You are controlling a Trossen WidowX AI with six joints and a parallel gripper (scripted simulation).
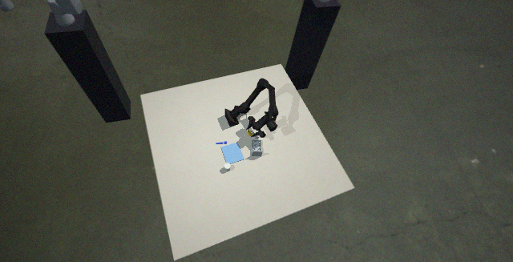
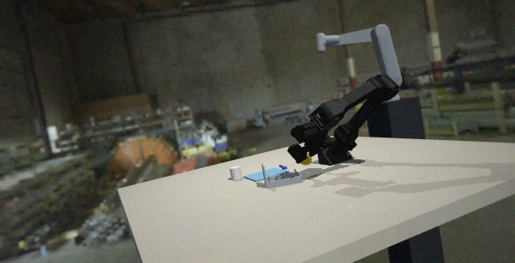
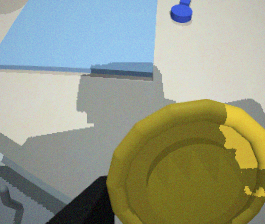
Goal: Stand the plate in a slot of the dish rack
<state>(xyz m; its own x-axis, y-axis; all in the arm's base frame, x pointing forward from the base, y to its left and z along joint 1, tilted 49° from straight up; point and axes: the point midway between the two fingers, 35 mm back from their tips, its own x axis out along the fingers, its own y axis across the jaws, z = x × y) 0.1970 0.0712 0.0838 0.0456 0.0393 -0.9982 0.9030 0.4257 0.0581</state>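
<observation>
Now: the grey dish rack 110 mm ahead of my gripper tip, 40 mm to the left of it and 30 mm below it. Round my gripper tip: light blue mat 150 mm to the right, 110 mm ahead, 50 mm below; small blue utensil 200 mm to the right, 50 mm below, 10 mm ahead; yellow plate 10 mm above.
</observation>
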